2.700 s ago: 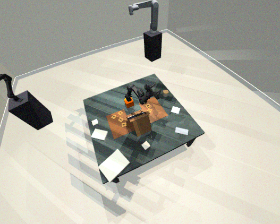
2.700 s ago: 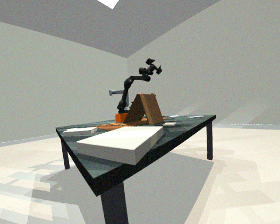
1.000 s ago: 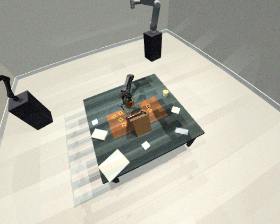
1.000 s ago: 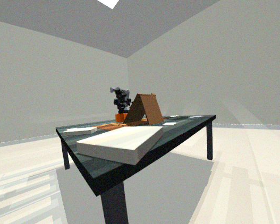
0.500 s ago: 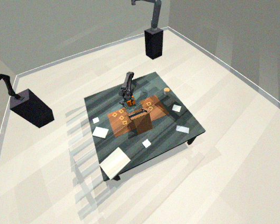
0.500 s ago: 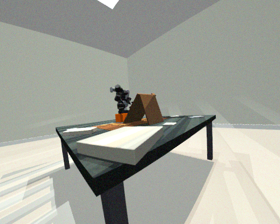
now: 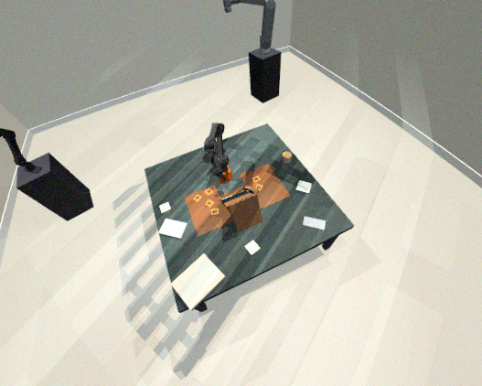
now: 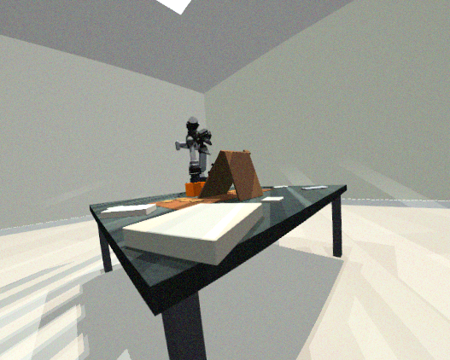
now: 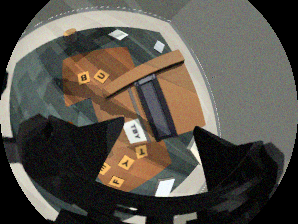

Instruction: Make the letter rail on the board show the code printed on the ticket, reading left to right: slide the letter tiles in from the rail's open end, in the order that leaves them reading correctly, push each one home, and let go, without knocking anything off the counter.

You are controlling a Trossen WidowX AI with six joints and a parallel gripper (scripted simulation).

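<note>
The white ticket is 10 mm ahead of my gripper tip, 40 mm to the right of it and 200 mm below it. From my gripper tip the other things lie so: yellow letter tile (20 mm ahead, 240 mm to the left, 290 mm below); flat white slab (50 mm behind, 490 mm to the right, 280 mm below); mat (50 mm behind, 50 mm to the left, 290 mm below).
</note>
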